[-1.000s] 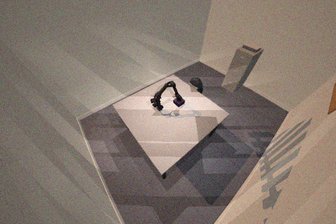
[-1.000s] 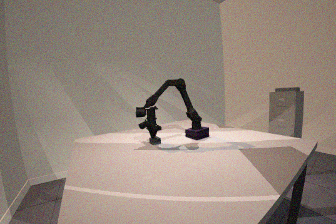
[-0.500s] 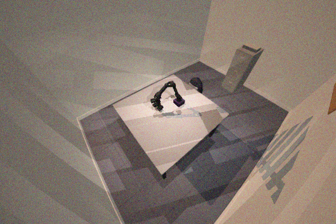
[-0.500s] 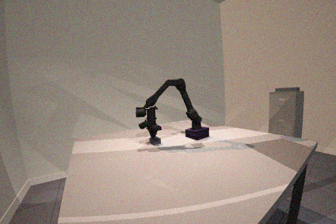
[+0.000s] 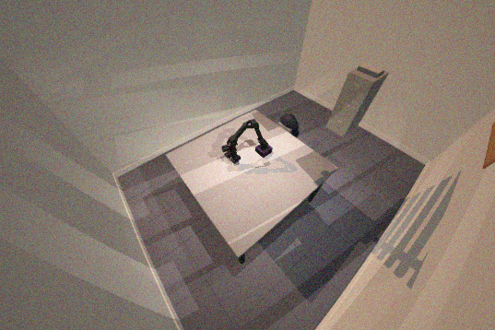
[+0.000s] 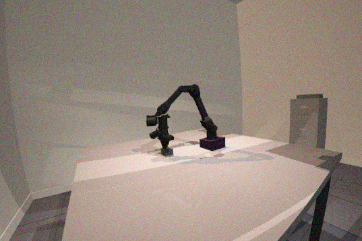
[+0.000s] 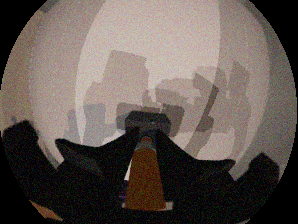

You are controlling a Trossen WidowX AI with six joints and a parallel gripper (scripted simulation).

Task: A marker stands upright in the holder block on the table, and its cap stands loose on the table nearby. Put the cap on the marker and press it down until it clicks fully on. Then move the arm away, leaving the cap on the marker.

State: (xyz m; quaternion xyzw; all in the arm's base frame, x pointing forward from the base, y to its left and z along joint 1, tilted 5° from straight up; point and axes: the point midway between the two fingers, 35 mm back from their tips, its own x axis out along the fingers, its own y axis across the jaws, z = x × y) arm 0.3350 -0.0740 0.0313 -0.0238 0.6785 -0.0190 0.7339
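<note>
My gripper tip is 2 cm past the dark holder block and 2 cm above it. Also, from my gripper tip: orange cap 5 cm above, 2 cm behind.
</note>
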